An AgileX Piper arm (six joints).
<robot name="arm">
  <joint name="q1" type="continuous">
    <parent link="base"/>
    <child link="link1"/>
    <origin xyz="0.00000 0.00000 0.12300"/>
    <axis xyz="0 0 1"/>
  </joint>
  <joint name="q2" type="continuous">
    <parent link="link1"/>
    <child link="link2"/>
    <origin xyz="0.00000 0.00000 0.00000" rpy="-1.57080 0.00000 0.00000"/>
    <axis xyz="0 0 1"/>
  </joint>
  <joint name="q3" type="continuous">
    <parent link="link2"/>
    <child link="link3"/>
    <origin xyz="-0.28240 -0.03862 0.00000"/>
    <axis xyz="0 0 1"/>
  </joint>
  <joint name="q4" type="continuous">
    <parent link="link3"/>
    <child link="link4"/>
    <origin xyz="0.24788 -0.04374 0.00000" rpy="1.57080 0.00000 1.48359"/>
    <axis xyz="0 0 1"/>
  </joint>
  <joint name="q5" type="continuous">
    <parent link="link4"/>
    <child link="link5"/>
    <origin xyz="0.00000 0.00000 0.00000" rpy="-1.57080 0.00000 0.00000"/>
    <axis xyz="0 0 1"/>
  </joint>
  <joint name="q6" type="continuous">
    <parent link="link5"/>
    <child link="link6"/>
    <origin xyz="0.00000 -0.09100 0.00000" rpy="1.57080 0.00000 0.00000"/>
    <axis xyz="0 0 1"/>
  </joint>
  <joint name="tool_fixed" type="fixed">
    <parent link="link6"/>
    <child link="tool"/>
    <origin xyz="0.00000 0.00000 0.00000"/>
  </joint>
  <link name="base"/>
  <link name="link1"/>
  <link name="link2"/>
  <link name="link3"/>
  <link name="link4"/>
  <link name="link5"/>
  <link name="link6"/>
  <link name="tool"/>
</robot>
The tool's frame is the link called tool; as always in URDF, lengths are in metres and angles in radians. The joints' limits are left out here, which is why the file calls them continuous.
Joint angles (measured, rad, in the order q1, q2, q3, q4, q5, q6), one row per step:
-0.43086, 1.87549, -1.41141, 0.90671, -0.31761, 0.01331
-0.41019, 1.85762, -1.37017, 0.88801, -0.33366, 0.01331
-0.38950, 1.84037, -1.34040, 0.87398, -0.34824, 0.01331
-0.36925, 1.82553, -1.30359, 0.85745, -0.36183, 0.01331
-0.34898, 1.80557, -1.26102, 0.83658, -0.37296, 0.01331
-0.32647, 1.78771, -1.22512, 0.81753, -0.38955, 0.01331
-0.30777, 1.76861, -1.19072, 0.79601, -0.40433, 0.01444
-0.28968, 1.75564, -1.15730, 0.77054, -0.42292, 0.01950
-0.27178, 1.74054, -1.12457, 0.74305, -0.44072, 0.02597
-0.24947, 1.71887, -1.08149, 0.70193, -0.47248, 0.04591
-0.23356, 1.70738, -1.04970, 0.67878, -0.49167, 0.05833
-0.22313, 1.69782, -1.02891, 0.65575, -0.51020, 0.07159
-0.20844, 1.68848, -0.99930, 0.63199, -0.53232, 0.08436
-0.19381, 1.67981, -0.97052, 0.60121, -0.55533, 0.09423
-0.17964, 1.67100, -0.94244, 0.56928, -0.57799, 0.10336
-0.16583, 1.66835, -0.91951, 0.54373, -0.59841, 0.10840
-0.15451, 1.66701, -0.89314, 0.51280, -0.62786, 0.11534
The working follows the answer.
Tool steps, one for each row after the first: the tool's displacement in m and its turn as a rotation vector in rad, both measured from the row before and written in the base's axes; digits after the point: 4 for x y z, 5 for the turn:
-0.0022, 0.0103, -0.0041, -0.01468, 0.02120, 0.01614
-0.0015, 0.0098, -0.0009, -0.01470, 0.00973, 0.01591
-0.0021, 0.0097, -0.0042, -0.01308, 0.01938, 0.01761
-0.0036, 0.0103, -0.0040, -0.01564, 0.02215, 0.02175
-0.0028, 0.0104, -0.0024, -0.01898, 0.01388, 0.02017
-0.0036, 0.0089, -0.0015, -0.02032, 0.01168, 0.01903
-0.0029, 0.0082, -0.0034, -0.02111, 0.01261, 0.01785
-0.0033, 0.0082, -0.0023, -0.02213, 0.00933, 0.01974
-0.0051, 0.0100, -0.0016, -0.02852, -0.00091, 0.02188
-0.0035, 0.0070, -0.0034, -0.01356, 0.00523, 0.01577
-0.0026, 0.0046, -0.0008, -0.01439, -0.00412, 0.01122
-0.0034, 0.0062, -0.0033, -0.01501, 0.00202, 0.01497
-0.0032, 0.0064, -0.0030, -0.02338, 0.00312, 0.01998
-0.0032, 0.0063, -0.0027, -0.02454, 0.00227, 0.02167
-0.0020, 0.0057, -0.0037, -0.02150, 0.00524, 0.02007
-0.0026, 0.0049, -0.0042, -0.02688, 0.00189, 0.01818

Tool pose at each row, in the base's axes (x y z in m, rotation vector in rad; rounded; the steps above come from the unrounded poses):
0.3992, -0.2081, 0.2934, 1.21028, 1.25549, 0.12308
0.3970, -0.1978, 0.2893, 1.19175, 1.28278, 0.11293
0.3955, -0.1881, 0.2884, 1.17097, 1.29974, 0.10926
0.3934, -0.1784, 0.2842, 1.15215, 1.32619, 0.10237
0.3898, -0.1680, 0.2802, 1.12870, 1.35710, 0.09516
0.3870, -0.1577, 0.2777, 1.10175, 1.37925, 0.08906
0.3834, -0.1487, 0.2762, 1.07389, 1.39842, 0.08237
0.3805, -0.1406, 0.2728, 1.04619, 1.41746, 0.07376
0.3772, -0.1324, 0.2705, 1.01561, 1.43418, 0.06748
0.3720, -0.1224, 0.2688, 0.97654, 1.44177, 0.06325
0.3685, -0.1154, 0.2654, 0.95496, 1.45307, 0.06245
0.3659, -0.1108, 0.2646, 0.93453, 1.45338, 0.06209
0.3626, -0.1046, 0.2614, 0.91179, 1.46097, 0.06122
0.3594, -0.0982, 0.2584, 0.87872, 1.47096, 0.05741
0.3562, -0.0919, 0.2557, 0.84330, 1.48052, 0.05437
0.3542, -0.0862, 0.2520, 0.81183, 1.49213, 0.05115
0.3516, -0.0813, 0.2478, 0.77693, 1.49909, 0.04383

